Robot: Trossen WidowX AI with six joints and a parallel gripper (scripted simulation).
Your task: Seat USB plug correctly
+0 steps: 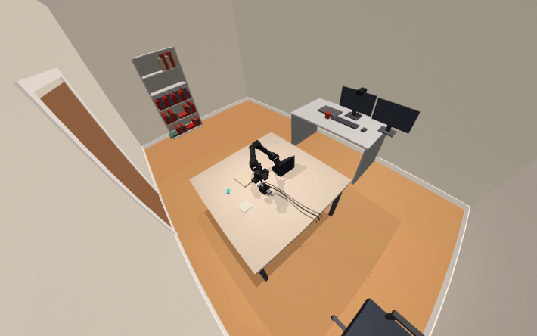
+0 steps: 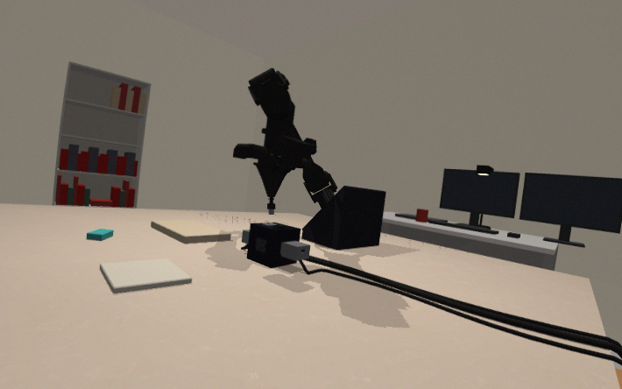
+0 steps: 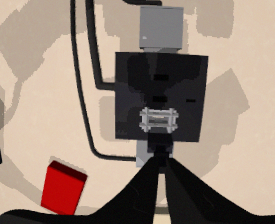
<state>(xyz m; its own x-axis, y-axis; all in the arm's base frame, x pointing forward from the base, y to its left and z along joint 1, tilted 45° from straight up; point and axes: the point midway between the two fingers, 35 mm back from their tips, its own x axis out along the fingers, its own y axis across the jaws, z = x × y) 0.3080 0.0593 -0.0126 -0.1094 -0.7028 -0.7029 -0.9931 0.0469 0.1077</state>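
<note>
Now: gripper tip 10 mm above the USB plug. Also, from my gripper tip: tan pad (270 mm to the right, 130 mm below, 40 mm ahead); then teal block (260 mm to the right, 260 mm ahead, 130 mm below).
</note>
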